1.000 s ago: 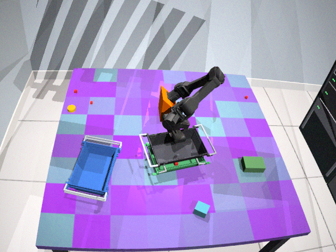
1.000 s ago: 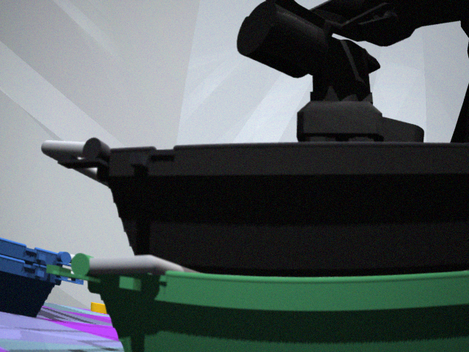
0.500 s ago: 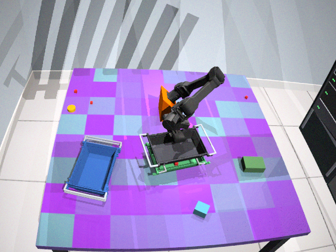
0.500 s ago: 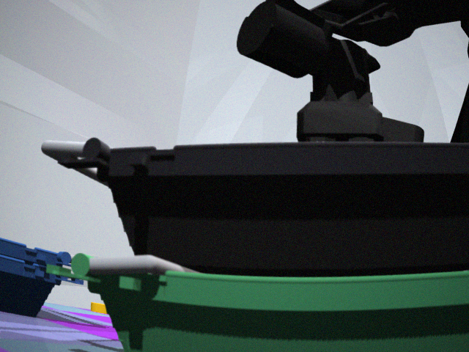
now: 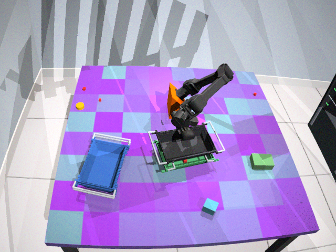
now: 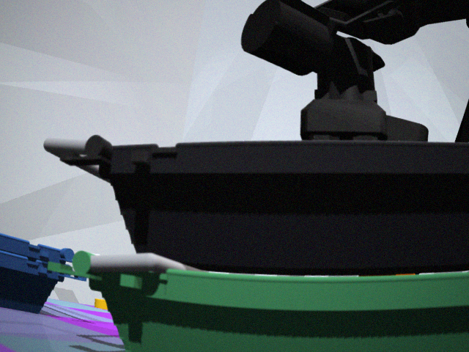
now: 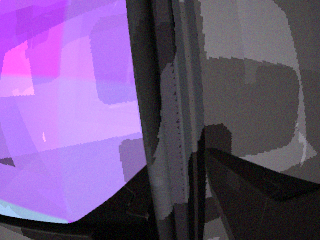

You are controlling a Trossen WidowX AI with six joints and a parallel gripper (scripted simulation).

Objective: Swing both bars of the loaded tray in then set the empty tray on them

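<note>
Right now my gripper tip is 7 cm short of the black tray, 2 cm to the right of it and 3 cm below it. The rest, counted from my gripper tip: yellow disc: 31 cm behind, 56 cm to the right, 7 cm below; green block: 13 cm ahead, 45 cm to the left, 6 cm below; blue-green block: 38 cm ahead, 10 cm to the left, 6 cm below.
</note>
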